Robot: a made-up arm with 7 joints. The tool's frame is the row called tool. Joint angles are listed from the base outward. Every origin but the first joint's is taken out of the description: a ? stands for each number. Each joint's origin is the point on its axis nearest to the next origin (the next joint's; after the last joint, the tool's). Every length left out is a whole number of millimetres.
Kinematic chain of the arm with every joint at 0, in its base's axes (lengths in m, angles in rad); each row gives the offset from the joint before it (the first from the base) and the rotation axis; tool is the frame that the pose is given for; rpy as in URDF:
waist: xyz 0 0 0.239 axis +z
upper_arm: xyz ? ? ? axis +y
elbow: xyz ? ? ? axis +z
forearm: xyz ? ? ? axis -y
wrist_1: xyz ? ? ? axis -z
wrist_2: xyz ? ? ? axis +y
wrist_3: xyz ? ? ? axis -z
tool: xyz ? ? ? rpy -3.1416 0 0
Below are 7 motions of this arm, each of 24 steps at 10 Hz.
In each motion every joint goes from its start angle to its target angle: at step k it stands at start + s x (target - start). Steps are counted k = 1, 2, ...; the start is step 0. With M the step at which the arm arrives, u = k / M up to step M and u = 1 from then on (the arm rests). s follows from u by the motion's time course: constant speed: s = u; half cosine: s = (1 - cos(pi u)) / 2; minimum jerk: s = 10 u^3 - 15 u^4 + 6 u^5.
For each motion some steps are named. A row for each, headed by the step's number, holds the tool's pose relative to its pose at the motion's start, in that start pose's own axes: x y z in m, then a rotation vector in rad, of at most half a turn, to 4 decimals.
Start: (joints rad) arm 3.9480 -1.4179 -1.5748 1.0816 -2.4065 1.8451 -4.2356
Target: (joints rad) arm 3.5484 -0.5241 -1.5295 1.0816 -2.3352 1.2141 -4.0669
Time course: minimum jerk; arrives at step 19
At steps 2, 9, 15, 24:
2: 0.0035 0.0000 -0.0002 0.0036 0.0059 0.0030
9: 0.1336 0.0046 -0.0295 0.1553 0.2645 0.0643
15: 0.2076 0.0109 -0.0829 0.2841 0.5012 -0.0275
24: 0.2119 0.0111 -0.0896 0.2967 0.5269 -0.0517

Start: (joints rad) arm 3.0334 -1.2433 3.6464 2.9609 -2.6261 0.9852 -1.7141
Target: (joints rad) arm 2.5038 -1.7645 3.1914 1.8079 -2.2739 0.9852 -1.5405
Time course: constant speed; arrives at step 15
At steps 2, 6, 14, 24:
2: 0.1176 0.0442 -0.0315 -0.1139 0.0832 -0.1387
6: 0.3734 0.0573 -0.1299 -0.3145 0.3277 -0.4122
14: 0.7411 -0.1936 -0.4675 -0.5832 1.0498 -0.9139
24: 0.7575 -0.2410 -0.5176 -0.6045 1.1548 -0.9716

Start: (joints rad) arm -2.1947 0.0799 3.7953 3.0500 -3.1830 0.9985 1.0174
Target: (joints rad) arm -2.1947 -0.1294 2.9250 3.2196 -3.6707 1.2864 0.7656
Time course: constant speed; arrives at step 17
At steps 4, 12, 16, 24:
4: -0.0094 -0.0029 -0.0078 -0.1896 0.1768 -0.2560
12: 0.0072 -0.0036 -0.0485 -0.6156 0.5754 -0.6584
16: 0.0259 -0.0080 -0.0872 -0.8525 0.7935 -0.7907
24: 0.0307 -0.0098 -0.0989 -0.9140 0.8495 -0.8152

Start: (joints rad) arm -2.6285 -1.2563 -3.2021 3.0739 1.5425 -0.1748 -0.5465
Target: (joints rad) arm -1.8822 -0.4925 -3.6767 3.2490 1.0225 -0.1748 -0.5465
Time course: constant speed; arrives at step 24
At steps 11, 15, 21, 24:
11: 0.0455 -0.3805 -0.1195 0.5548 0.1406 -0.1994
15: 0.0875 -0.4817 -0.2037 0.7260 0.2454 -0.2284
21: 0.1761 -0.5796 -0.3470 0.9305 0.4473 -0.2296
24: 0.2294 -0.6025 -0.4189 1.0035 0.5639 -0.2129

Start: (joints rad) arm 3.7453 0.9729 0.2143 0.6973 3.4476 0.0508 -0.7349
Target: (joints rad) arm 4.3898 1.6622 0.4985 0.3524 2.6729 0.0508 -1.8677
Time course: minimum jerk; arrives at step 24
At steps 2, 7, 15, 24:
2: 0.0017 0.0016 0.0008 -0.0033 0.0047 -0.0135
7: 0.0529 0.0412 0.0183 -0.1147 0.1310 -0.4001
15: 0.2639 0.0935 -0.0029 -0.8828 0.4074 -1.7423
24: 0.3409 0.0721 -0.0496 -1.4757 0.3413 -2.1809

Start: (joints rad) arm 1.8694 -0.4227 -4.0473 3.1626 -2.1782 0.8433 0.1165
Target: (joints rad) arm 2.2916 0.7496 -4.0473 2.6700 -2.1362 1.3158 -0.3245
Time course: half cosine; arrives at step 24
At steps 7, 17, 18, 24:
7: -0.1242 -0.0022 0.1123 0.0760 -0.2694 -0.0580
17: -0.5892 -0.1641 0.2179 0.6199 -0.9937 -0.2359
18: -0.6245 -0.1856 0.2081 0.6823 -1.0404 -0.2491
24: -0.7217 -0.2534 0.1630 0.8824 -1.1660 -0.2865

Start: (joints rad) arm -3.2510 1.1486 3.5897 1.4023 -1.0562 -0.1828 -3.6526
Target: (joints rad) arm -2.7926 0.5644 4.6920 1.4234 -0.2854 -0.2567 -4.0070
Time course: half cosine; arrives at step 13
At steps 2, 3, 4, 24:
2: -0.0231 0.0003 0.0020 -0.0050 -0.0761 0.0565
3: -0.0505 -0.0015 0.0012 -0.0103 -0.1669 0.1256
4: -0.0853 -0.0078 -0.0052 -0.0164 -0.2865 0.2188
24: -0.1951 -0.1835 -0.2358 -0.0780 -1.3287 1.0722

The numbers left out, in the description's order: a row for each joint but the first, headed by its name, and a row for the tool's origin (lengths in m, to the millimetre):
upper_arm: 0 0 0
elbow: 0 0 0.31
forearm: 0.082 0 0
wrist_1: 0.072 0 -0.319
wrist_2: 0 0 0
wrist_3: 0.103 0 -0.132
tool: 0 0 0

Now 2 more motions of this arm.
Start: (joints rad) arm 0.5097 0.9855 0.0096 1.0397 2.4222 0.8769 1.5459
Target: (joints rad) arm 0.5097 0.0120 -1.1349 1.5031 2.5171 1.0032 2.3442
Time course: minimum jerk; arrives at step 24
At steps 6, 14, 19, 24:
6: -0.0900 0.0402 -0.0306 -0.0618 -0.1646 -0.0064
14: -0.3794 0.2764 -0.4529 -0.6179 -0.9344 -0.0230
19: -0.3478 0.3181 -0.7596 -0.9927 -1.2418 -0.0482
24: -0.3231 0.3139 -0.8276 -1.0814 -1.3038 -0.0574

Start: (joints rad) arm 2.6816 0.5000 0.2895 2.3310 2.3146 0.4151 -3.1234
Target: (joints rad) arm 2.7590 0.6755 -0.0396 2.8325 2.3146 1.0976 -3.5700
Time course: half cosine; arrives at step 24
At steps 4, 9, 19, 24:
4: 0.0058 0.0104 0.0048 -0.0173 0.0508 -0.0510
9: 0.0326 0.0435 0.0181 -0.0784 0.2339 -0.2437
19: 0.1292 0.0818 0.0234 -0.2155 0.6980 -0.7366
24: 0.1490 0.0808 0.0204 -0.2381 0.7855 -0.8212

